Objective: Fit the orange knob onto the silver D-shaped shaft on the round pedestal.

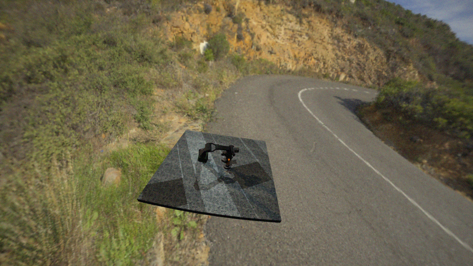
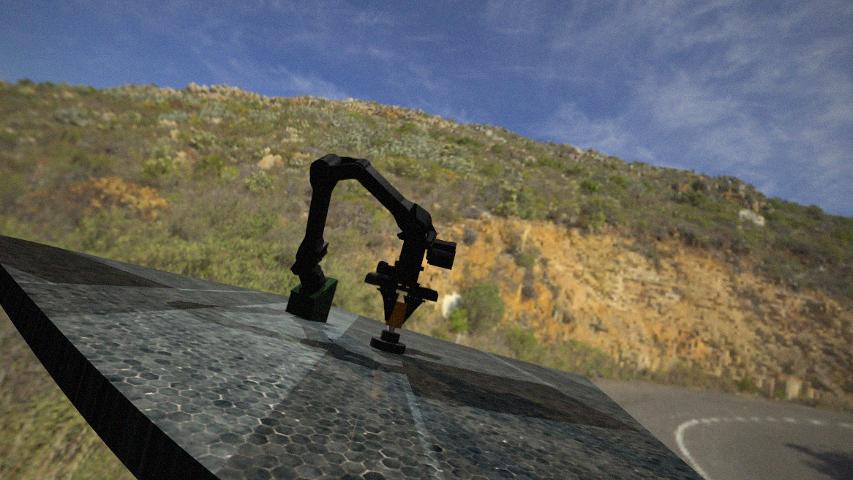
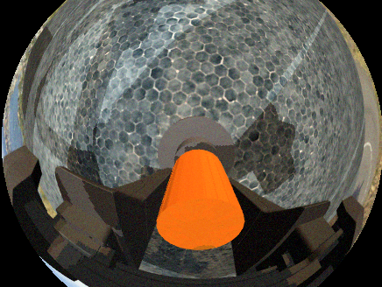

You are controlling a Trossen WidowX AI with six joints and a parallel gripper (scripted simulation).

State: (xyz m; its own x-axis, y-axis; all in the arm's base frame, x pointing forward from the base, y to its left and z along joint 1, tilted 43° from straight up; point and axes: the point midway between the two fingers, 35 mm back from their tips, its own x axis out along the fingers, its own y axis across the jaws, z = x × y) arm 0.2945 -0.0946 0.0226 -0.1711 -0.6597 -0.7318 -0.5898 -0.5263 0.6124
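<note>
The round pedestal lies 40 mm below my gripper tip. Round my gripper tip: orange knob: 30 mm above.
</note>
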